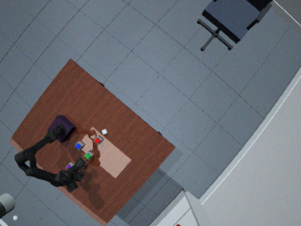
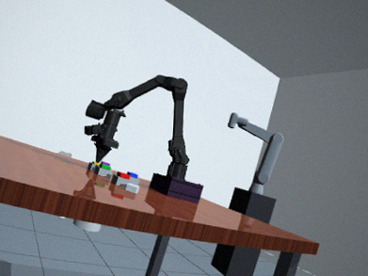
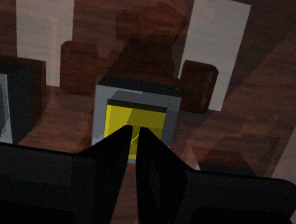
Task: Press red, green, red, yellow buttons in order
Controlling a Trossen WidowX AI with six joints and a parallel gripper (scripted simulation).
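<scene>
Now: gripper tip 10 mm above the yellow button. Round my gripper tip: blue button: 130 mm behind, 80 mm to the left; purple button: 40 mm behind, 90 mm to the right, 10 mm below; green button: 20 mm behind, 100 mm to the left.
</scene>
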